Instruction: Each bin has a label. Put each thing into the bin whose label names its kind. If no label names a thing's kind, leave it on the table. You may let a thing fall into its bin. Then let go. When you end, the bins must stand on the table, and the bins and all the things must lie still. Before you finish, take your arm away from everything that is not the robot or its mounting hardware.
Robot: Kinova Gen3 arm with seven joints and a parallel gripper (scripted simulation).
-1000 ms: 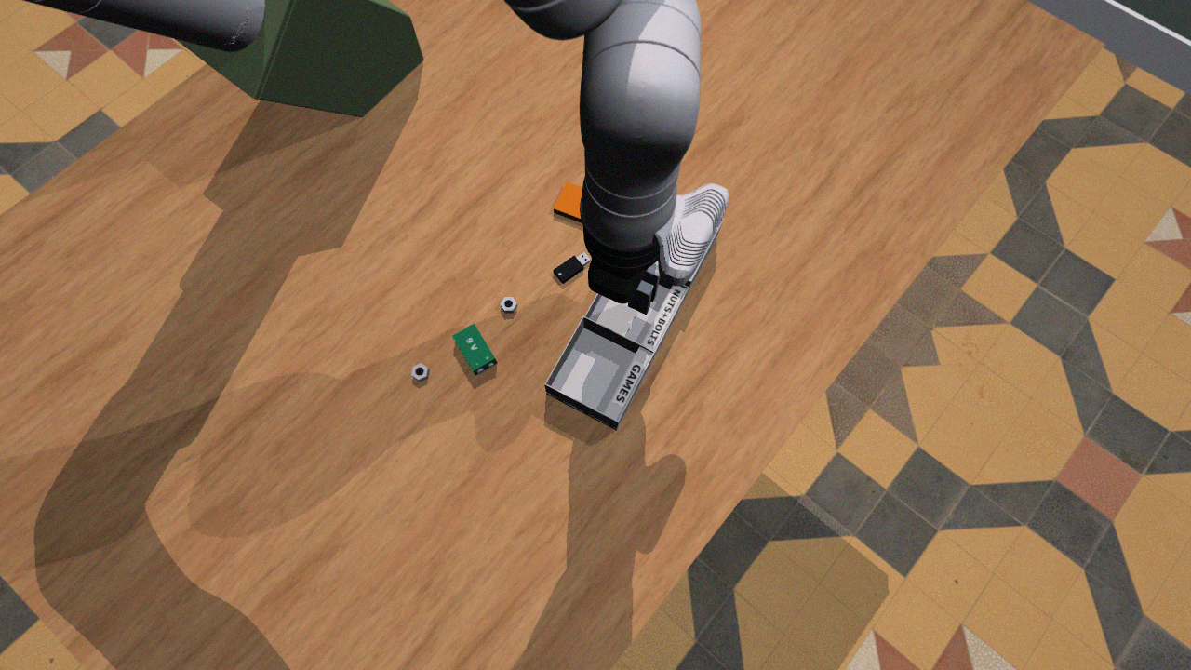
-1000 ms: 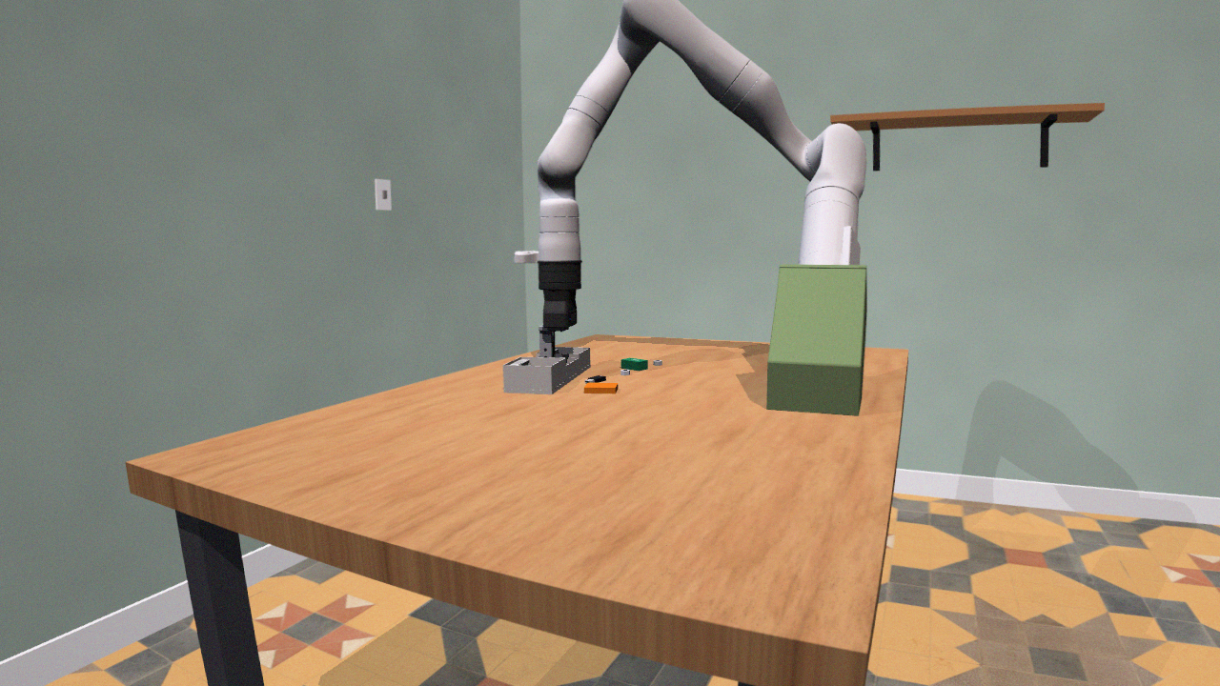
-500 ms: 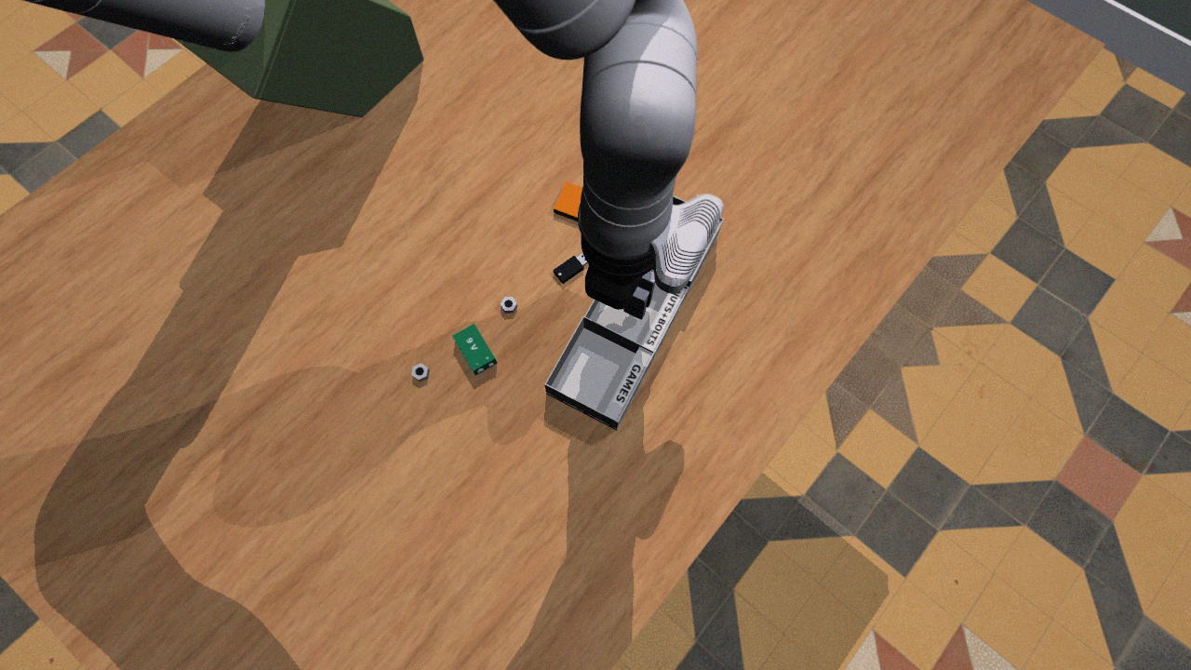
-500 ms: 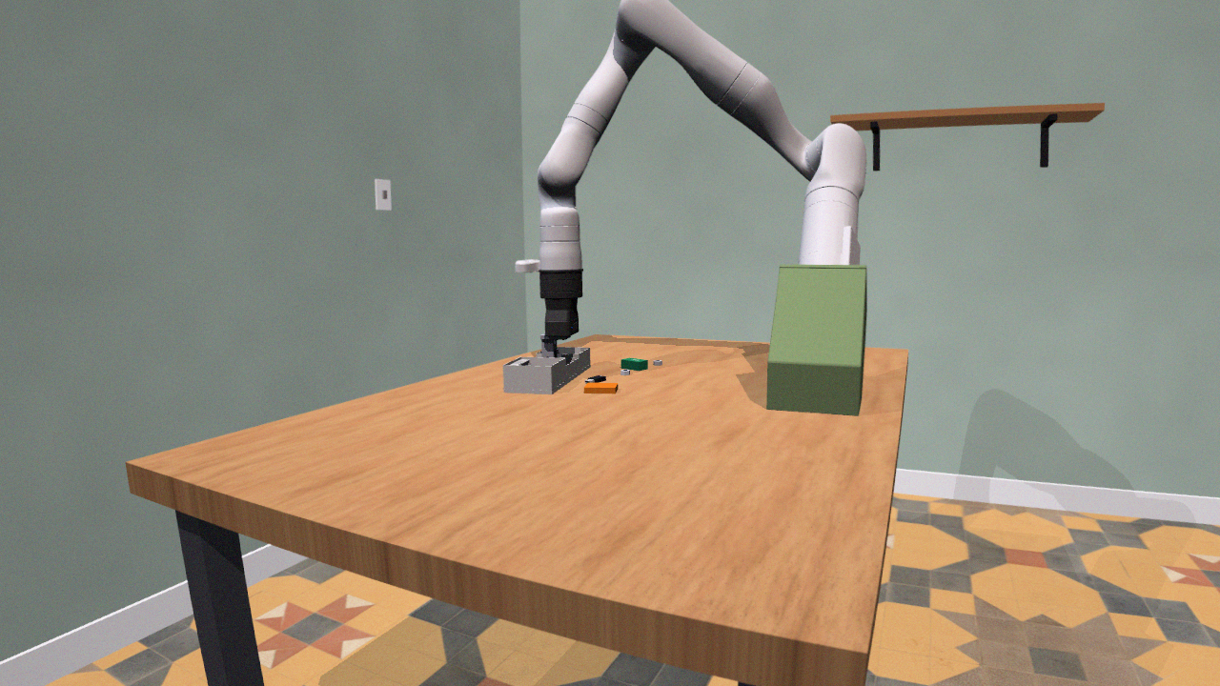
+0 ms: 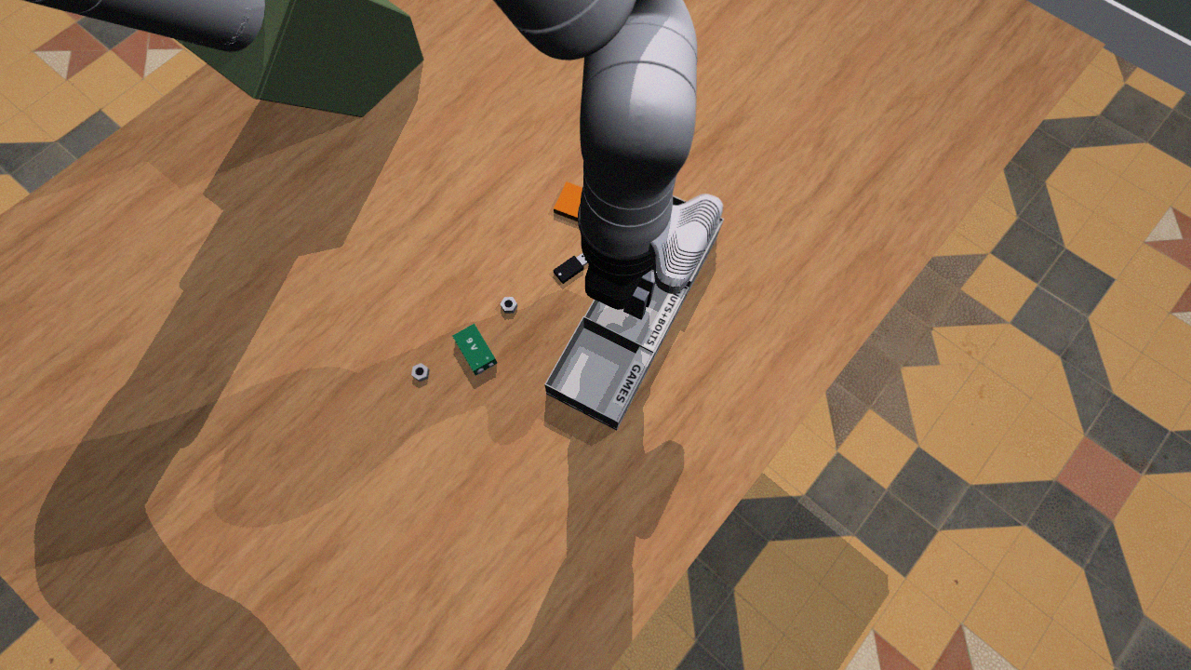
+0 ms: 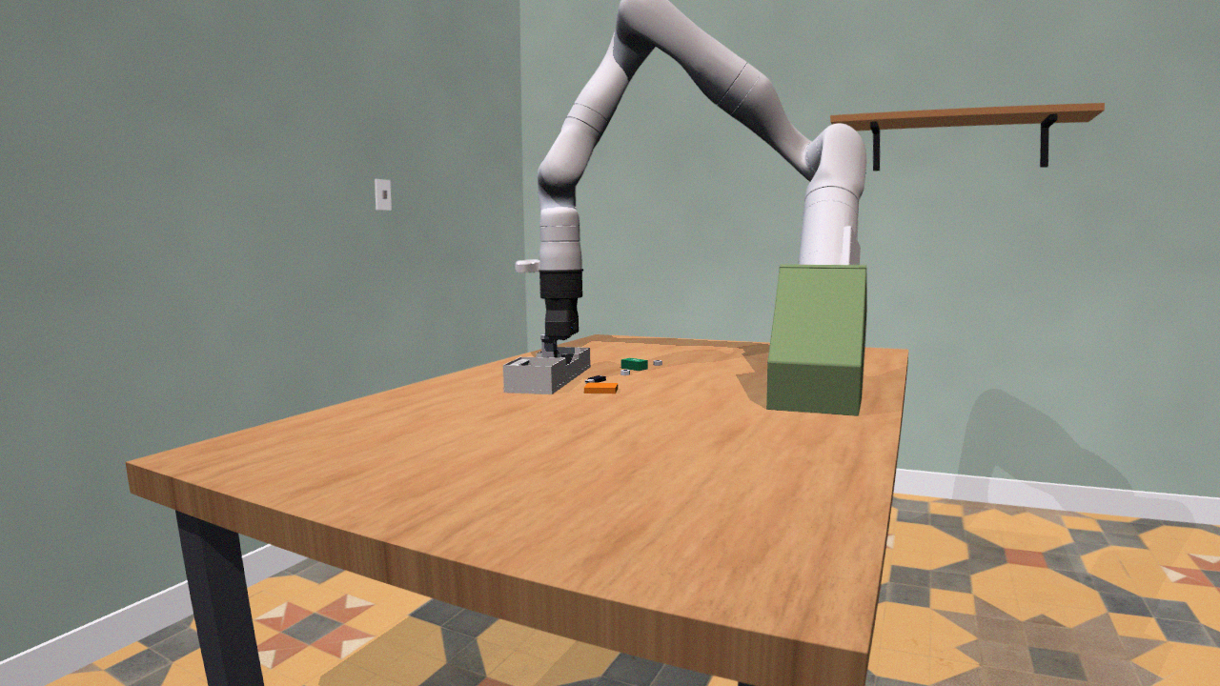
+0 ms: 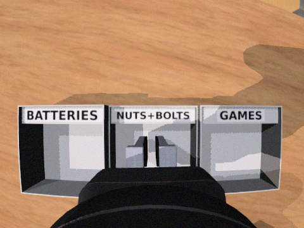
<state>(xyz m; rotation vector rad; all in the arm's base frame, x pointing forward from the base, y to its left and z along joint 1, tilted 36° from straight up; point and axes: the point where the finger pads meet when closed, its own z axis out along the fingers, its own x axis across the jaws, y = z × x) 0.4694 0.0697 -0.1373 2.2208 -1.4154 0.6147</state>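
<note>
Right now my hand is 1 cm above the bin row. Round my hand: black USB stick (9 cm behind, 3 cm below, 2 cm to the right); then flat orange box (14 cm behind, 4 cm to the left, 3 cm below); then green 9 v battery (16 cm to the right, 7 cm behind, 3 cm below).
</note>
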